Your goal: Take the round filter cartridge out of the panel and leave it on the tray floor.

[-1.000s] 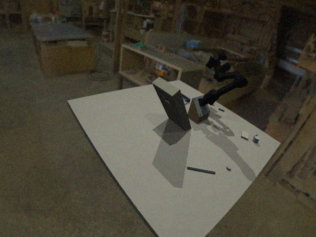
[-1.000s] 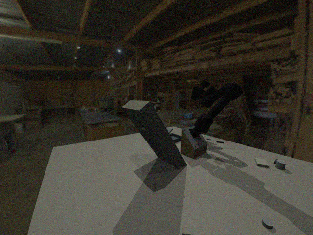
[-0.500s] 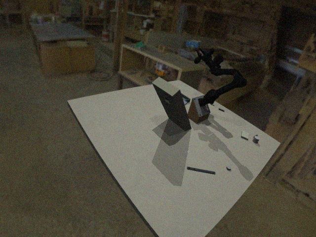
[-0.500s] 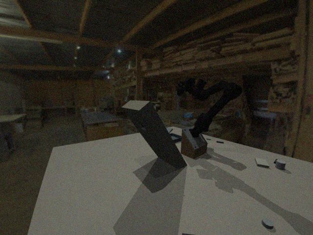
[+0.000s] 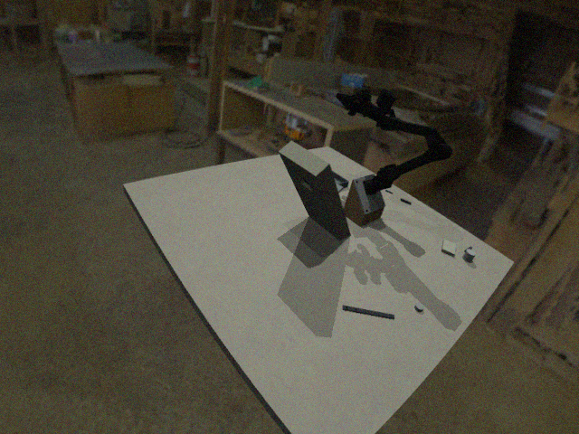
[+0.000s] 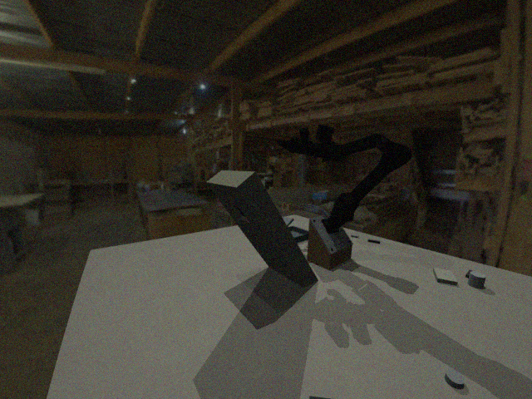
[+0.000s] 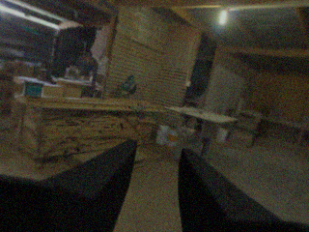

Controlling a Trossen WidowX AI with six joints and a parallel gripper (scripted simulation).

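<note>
Now: gripper tip 270 mm short of the round grey filter cartridge, 240 mm to the right of it and 210 mm above it. From my gripper tip the other things lie so: blue-grey tray 470 mm below, 160 mm behind, 60 mm to the right.
</note>
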